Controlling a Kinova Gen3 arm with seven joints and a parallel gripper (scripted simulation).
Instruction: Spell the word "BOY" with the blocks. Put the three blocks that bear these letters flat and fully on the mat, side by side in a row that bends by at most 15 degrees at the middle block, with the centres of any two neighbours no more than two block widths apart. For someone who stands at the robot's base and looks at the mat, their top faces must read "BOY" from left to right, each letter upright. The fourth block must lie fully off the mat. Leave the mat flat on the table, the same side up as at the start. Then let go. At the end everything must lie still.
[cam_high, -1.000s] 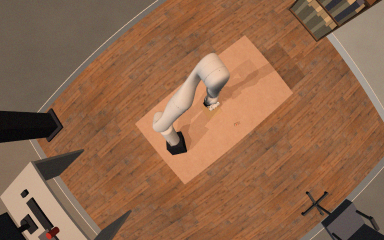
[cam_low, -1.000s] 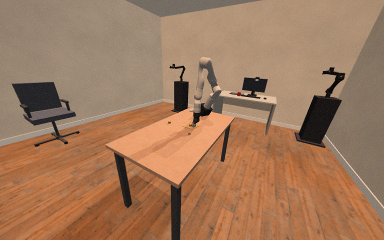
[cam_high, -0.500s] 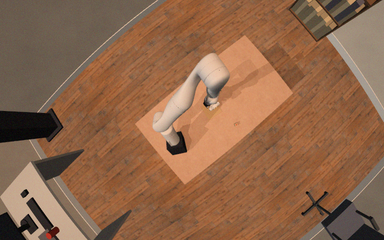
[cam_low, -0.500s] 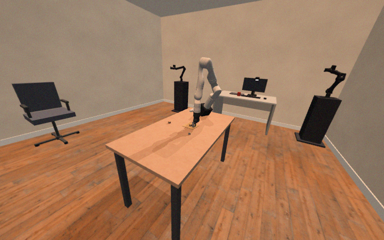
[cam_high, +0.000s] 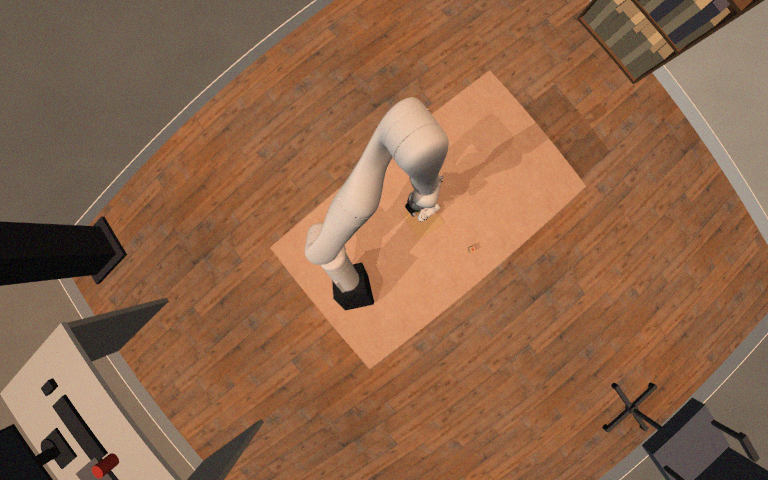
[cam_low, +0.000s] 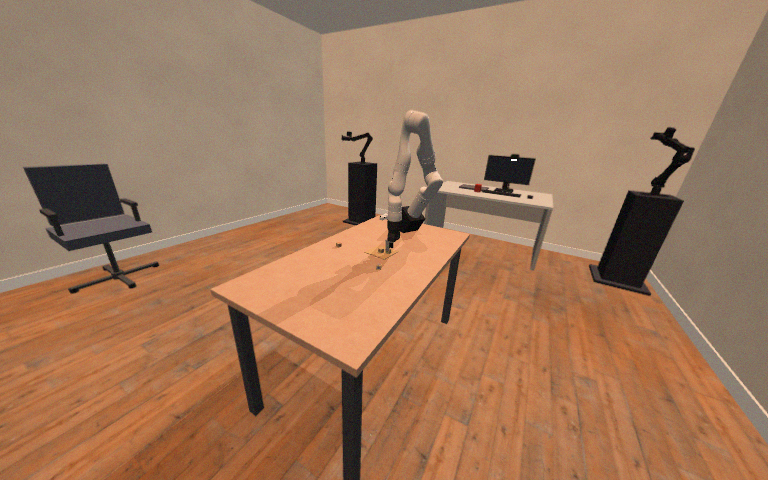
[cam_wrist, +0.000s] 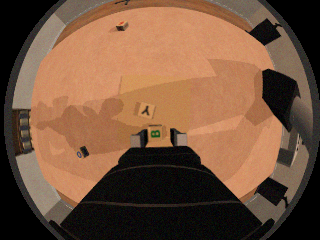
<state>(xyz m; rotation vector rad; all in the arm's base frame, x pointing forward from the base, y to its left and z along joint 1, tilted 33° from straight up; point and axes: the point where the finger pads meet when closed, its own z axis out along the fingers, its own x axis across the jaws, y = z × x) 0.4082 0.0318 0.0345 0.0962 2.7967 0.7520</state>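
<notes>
The mat lies 1 cm ahead of my hand, 4 cm to the right of it and 4 cm below it.
</notes>
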